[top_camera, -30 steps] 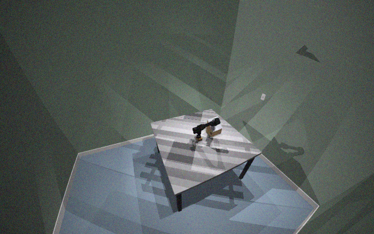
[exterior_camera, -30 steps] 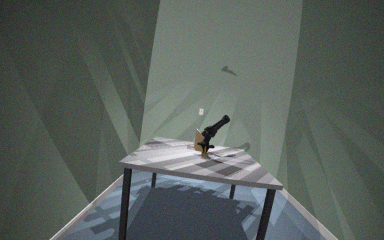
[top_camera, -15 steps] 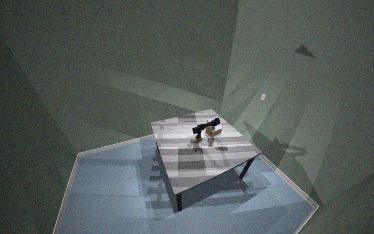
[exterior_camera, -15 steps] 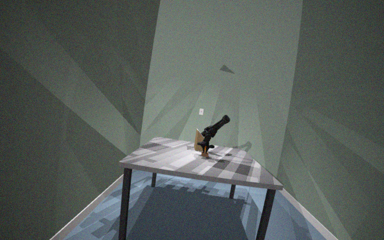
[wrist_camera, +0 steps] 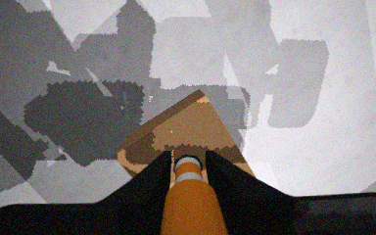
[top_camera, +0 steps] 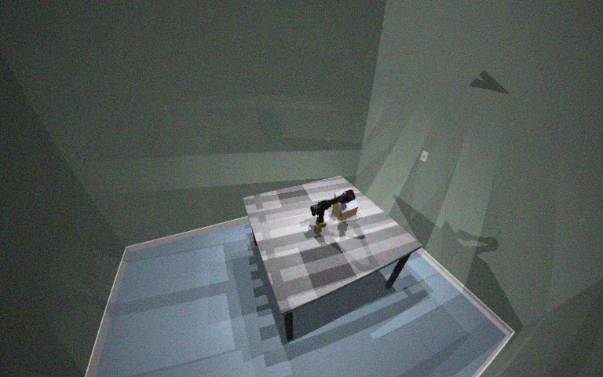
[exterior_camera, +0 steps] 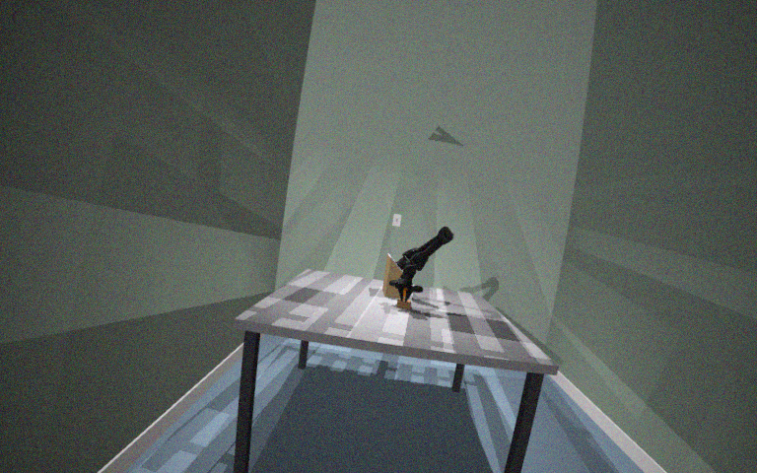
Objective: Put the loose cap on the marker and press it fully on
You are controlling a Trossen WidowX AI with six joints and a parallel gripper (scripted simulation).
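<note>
Now: gripper tip 10 mm past the holder block and 20 mm above it. The rest, counted from my gripper tip: orange cap: 10 mm behind, 50 mm above.
</note>
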